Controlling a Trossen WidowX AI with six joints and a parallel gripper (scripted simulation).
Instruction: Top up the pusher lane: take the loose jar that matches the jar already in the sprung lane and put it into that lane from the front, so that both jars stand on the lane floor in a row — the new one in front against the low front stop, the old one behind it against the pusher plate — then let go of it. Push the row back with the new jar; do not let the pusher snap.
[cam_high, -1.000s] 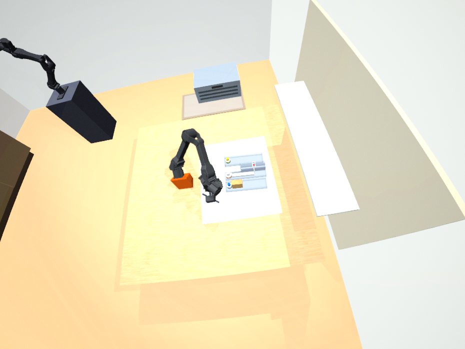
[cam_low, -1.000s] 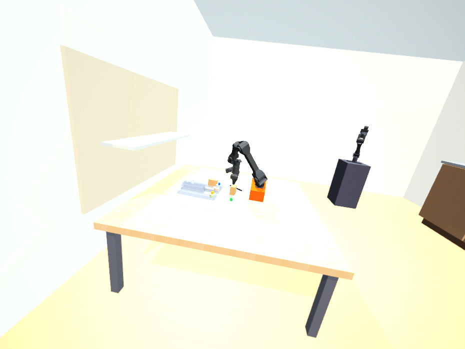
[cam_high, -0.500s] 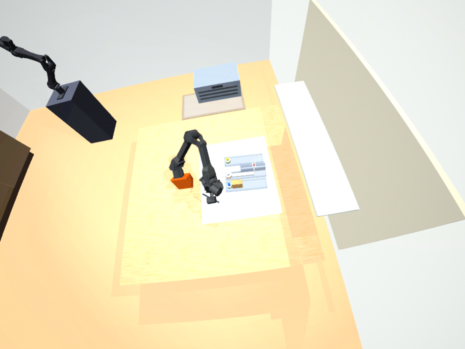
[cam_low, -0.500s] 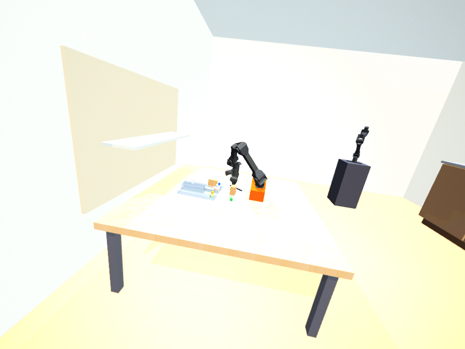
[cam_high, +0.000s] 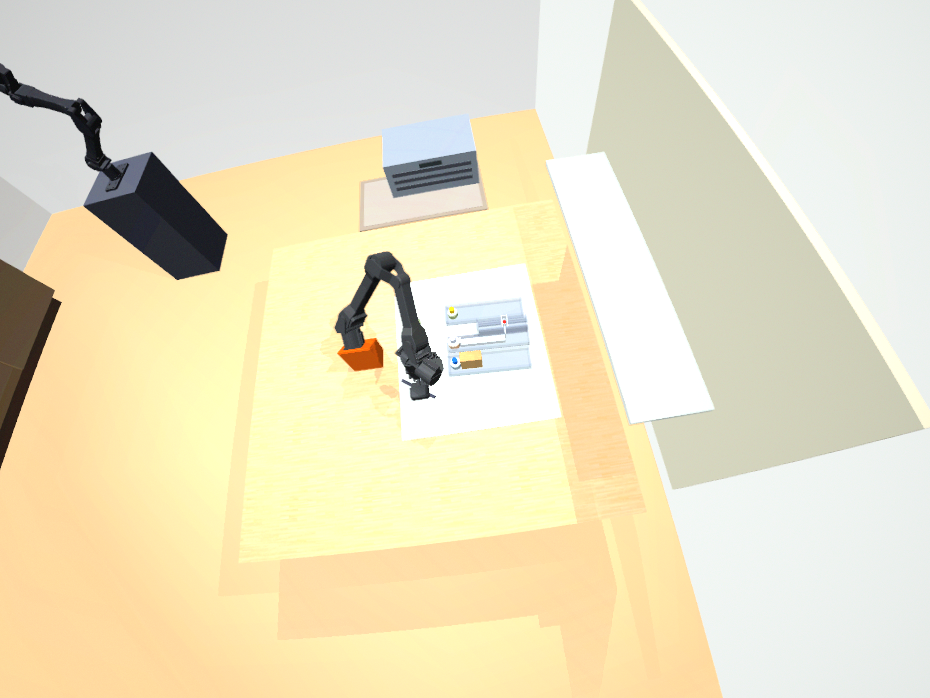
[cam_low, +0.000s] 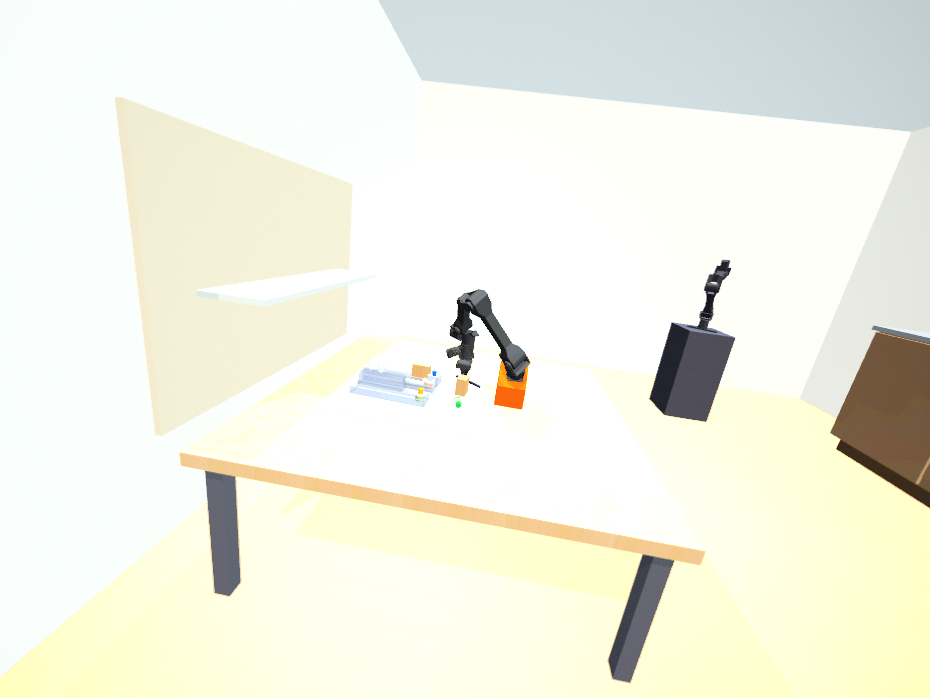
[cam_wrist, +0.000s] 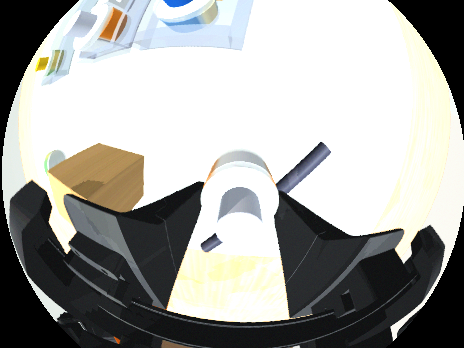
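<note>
Now: gripper tip 20 mm to the left of the thin dark rod, 20 mm past it and 20 mm above it. Round my gripper tip: red mark (310 mm ahead, 150 mm to the left, 40 mm above); clear lane rack (280 mm ahead, 140 mm to the left, 10 mm below).
</note>
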